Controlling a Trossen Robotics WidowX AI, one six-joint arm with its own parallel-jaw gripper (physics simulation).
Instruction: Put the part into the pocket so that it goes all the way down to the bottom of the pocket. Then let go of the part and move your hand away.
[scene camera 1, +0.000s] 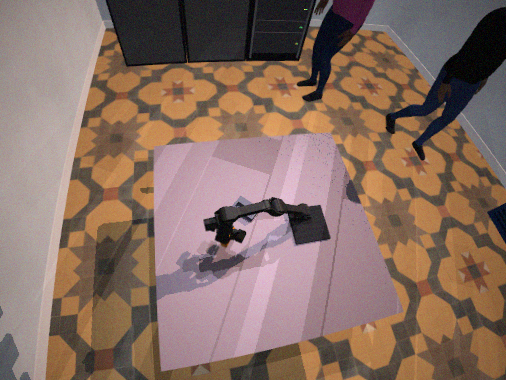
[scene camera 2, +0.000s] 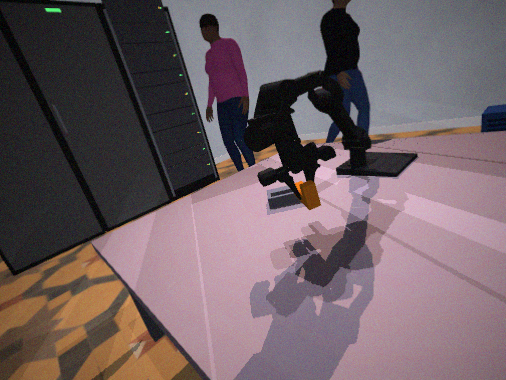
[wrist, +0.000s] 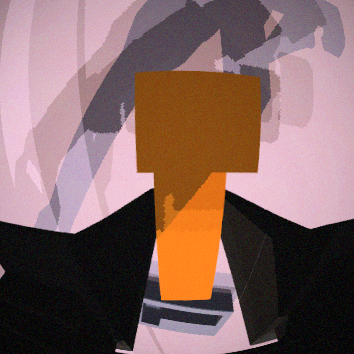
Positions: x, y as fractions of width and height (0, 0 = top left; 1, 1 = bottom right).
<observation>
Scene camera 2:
gripper: 0.61, 0.52
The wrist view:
gripper: 0.53, 0.55
orange part: 0.54, 0.36, held by the gripper
</observation>
